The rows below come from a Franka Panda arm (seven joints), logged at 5 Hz.
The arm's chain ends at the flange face. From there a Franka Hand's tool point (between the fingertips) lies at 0.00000 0.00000 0.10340 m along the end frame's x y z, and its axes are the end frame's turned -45 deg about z.
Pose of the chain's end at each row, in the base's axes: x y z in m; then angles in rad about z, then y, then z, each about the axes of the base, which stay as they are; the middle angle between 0 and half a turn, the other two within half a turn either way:
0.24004 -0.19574 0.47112 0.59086 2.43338 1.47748
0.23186 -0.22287 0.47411 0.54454 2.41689 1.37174
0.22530 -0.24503 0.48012 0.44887 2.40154 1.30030
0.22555 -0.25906 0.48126 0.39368 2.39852 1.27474
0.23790 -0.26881 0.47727 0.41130 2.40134 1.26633
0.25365 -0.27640 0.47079 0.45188 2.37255 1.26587
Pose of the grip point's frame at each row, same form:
0.24631 -0.12877 0.39259 -0.19454 2.43338 1.47748
0.24541 -0.15568 0.39669 -0.24086 2.41689 1.37174
0.24393 -0.17784 0.40377 -0.33653 2.40154 1.30030
0.24596 -0.19215 0.40512 -0.39172 2.39852 1.27474
0.25881 -0.20228 0.40093 -0.37410 2.40134 1.26633
0.27524 -0.20781 0.39649 -0.33352 2.37255 1.26587

